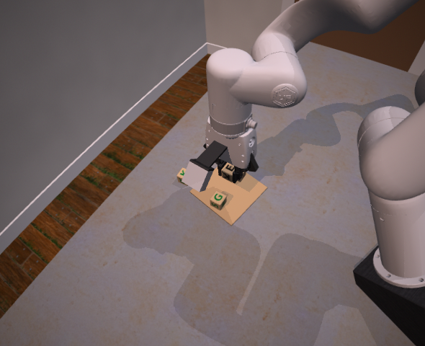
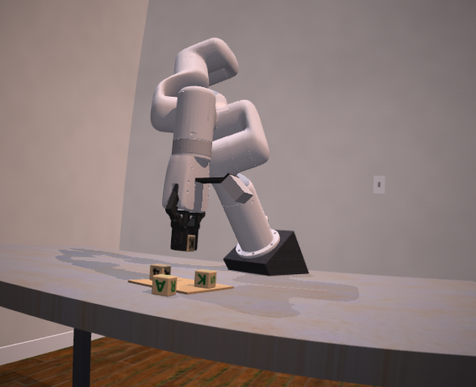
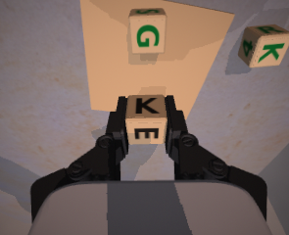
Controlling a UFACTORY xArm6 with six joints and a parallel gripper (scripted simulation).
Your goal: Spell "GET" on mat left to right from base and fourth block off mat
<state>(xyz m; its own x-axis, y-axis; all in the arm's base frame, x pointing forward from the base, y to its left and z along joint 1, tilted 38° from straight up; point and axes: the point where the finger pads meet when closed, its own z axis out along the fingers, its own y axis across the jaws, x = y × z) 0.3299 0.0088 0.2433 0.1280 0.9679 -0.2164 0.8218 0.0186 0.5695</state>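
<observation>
The tan mat lies 8 cm below my hand. Also, from my hand: G block: 1 cm ahead, 5 cm to the left, 7 cm below; E block: 1 cm below; T block: 5 cm to the right, 7 cm below.
</observation>
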